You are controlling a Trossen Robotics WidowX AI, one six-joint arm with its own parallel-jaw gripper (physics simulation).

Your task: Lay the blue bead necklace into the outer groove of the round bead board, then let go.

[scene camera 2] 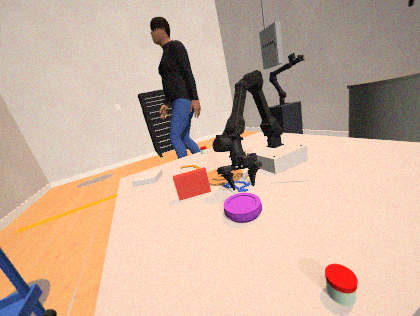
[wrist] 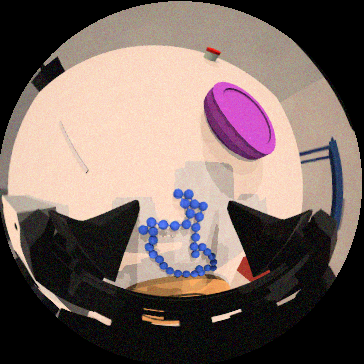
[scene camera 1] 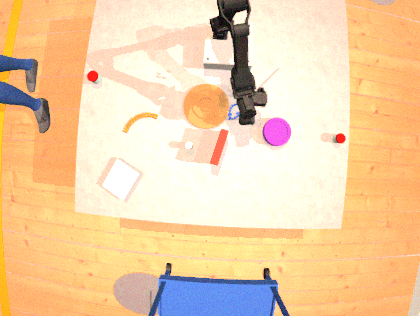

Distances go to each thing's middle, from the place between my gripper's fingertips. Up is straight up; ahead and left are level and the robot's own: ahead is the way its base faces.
Now: the round bead board [scene camera 1: 206, 106] 20 cm to the right of my hand. Also, from my hand: white box [scene camera 1: 122, 177] 54 cm to the right, 37 cm ahead, 1 cm above; then purple disc [scene camera 2: 243, 207] 12 cm to the left, 8 cm ahead, 1 cm above; then red block [scene camera 2: 193, 183] 18 cm ahead, 12 cm to the right, 4 cm above.
